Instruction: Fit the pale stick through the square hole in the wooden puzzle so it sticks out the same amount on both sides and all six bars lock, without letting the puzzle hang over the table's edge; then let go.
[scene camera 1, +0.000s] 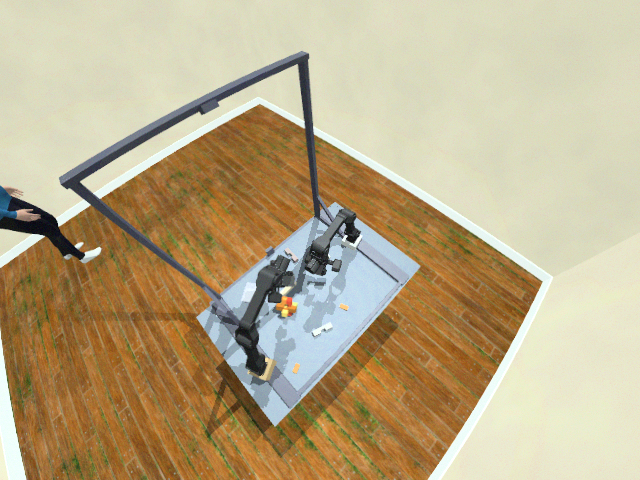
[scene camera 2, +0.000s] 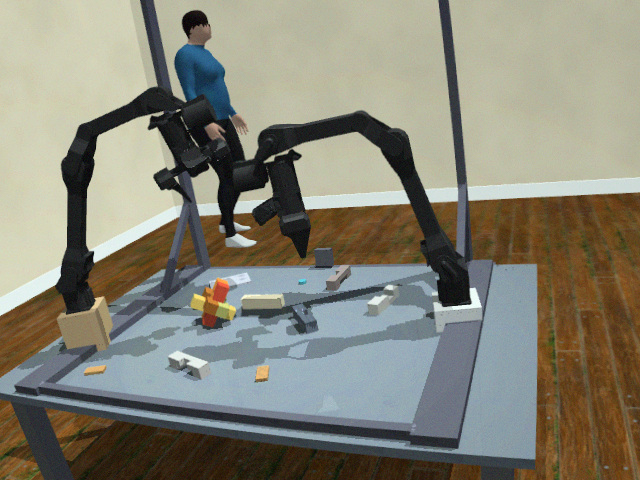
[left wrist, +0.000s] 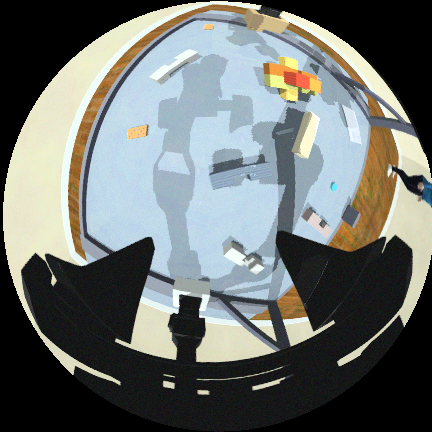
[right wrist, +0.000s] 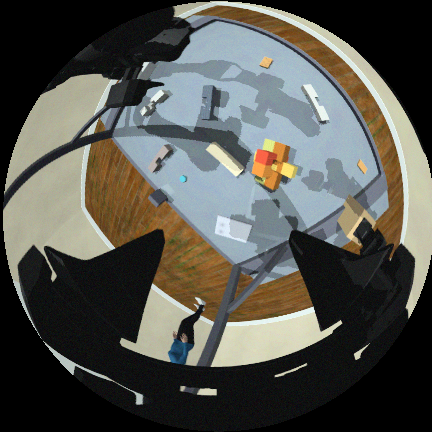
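Pixels of known places: left gripper, fingertip midpoint: (scene camera 2: 301, 251) (left wrist: 214, 241) (right wrist: 169, 65); right gripper, fingertip midpoint: (scene camera 2: 207, 192) (right wrist: 229, 236); left arm's base, link origin: (scene camera 1: 352, 238) (scene camera 2: 455, 299) (left wrist: 189, 301); right arm's base, link origin: (scene camera 1: 260, 366) (scene camera 2: 81, 307) (right wrist: 362, 228).
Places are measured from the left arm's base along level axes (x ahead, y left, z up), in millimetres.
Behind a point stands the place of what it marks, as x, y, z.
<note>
The puzzle (scene camera 1: 285, 306) (scene camera 2: 209, 298) (left wrist: 296, 80) @(549, -89, 48) (right wrist: 264, 157) @(563, -96, 55), a cross-shaped cluster of orange, red and yellow bars, rests on the table, well in from its edges. The pale stick (scene camera 2: 262, 301) @(483, -155, -29) (left wrist: 305, 135) @(476, -160, -22) (right wrist: 225, 159) @(492, -170, -22) lies flat beside it, apart from it. The square hole cannot be made out clearly. My left gripper (left wrist: 214, 241) @(324, -8, 146) is open and empty, above the table to the right of the puzzle in scene camera 2. My right gripper (right wrist: 229, 236) @(555, -126, 283) is open and empty, high above the table's far left part in scene camera 2.
A dark notched block (scene camera 2: 304, 318) @(348, -20, -22) (left wrist: 240, 174) @(355, -48, -22) (right wrist: 209, 102) @(368, -51, -22), a white one (scene camera 2: 188, 363) @(577, 155, -22) (right wrist: 315, 103) @(588, 126, -22), a grey-white one (scene camera 2: 383, 300) @(165, -86, -25) and a pinkish one (scene camera 2: 338, 277) @(290, -258, -24) lie around. Two orange tiles (scene camera 2: 95, 369) @(830, 126, -42) (scene camera 2: 262, 373) @(409, 179, -42) lie toward the front. A white card (right wrist: 233, 228) @(639, -356, -44) lies near the far edge.
</note>
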